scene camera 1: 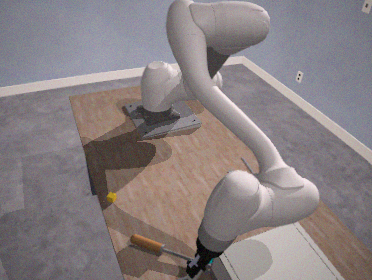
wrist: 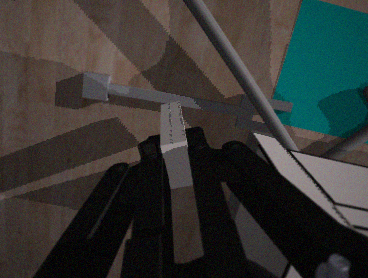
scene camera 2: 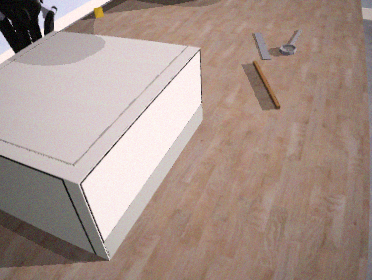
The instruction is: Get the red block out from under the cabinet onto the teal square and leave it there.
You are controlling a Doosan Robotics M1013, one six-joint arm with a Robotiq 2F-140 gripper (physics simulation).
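Pixels of known places: gripper, fingertip midpoint: (scene camera 1: 191,279) (wrist: 173,120); arm's base, origin of the base link: (scene camera 1: 158,113).
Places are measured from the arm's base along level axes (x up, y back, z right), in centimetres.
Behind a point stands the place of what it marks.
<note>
The red block does not show in any view. The white cabinet (scene camera 1: 300,255) @(x 12.0, y -100.4, z -3.6 cm) (scene camera 2: 115,95) @(x 12.0, y -104.9, z -5.6 cm) (wrist: 335,175) @(x 5.8, y -88.5, z 13.9 cm) stands on the wooden table. The teal square (wrist: 325,65) @(x -1.5, y -82.1, z 13.3 cm) lies flat beside the cabinet; a sliver of it shows in scene camera 1 between gripper and cabinet. My gripper (scene camera 1: 192,272) @(x -0.1, y -88.3, z 24.5 cm) (wrist: 173,120) @(x -0.1, y -88.3, z 24.5 cm) is shut with nothing between its pads, low beside the cabinet. In the wrist view its pads overlap the shaft of a grey bar tool (wrist: 145,93) @(x -0.9, y -86.7, z 27.2 cm); whether they touch it I cannot tell. A hooked rod with an orange handle (scene camera 1: 146,243) @(x 1.6, y -72.4, z 32.8 cm) runs toward the cabinet; its grey shaft (wrist: 235,69) @(x 0.2, y -83.6, z 20.6 cm) crosses the bar tool.
A yellow cube (scene camera 1: 111,197) @(x 0.9, y -48.8, z 37.7 cm) (scene camera 2: 99,12) @(x 0.0, y -48.5, z 36.4 cm) sits near the table's edge. A thin wooden stick (scene camera 2: 266,85) @(x -1.0, y -76.2, z -19.6 cm), a flat grey strip (scene camera 2: 261,46) @(x -1.4, y -58.2, z -15.2 cm) and a small grey ladle-like tool (scene camera 2: 287,49) @(x -1.3, y -58.0, z -21.4 cm) lie on the other side of the cabinet. The arm's base plate (scene camera 1: 150,132) @(x -0.5, y -14.0, z 9.4 cm) is at the back.
</note>
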